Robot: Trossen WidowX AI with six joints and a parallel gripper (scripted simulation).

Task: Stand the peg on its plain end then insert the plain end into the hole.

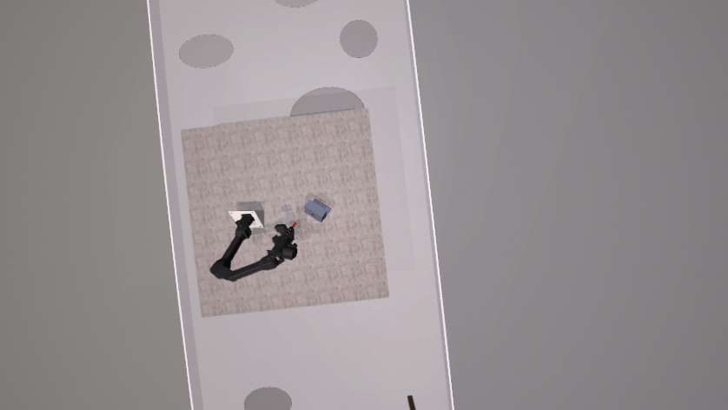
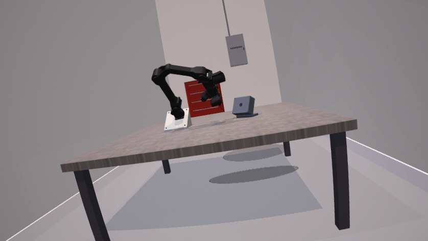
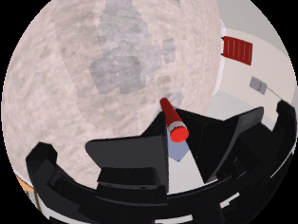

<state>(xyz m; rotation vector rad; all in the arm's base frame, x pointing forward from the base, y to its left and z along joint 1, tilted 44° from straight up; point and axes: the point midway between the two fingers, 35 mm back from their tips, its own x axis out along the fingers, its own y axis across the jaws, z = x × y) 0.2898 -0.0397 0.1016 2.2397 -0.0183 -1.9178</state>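
Now: gripper tip 14 cm short of the sloped panel, 9 cm to the right of it and 4 cm above it. From my gripper tip the other things lie so: red peg 1 cm to the right, 1 cm above.
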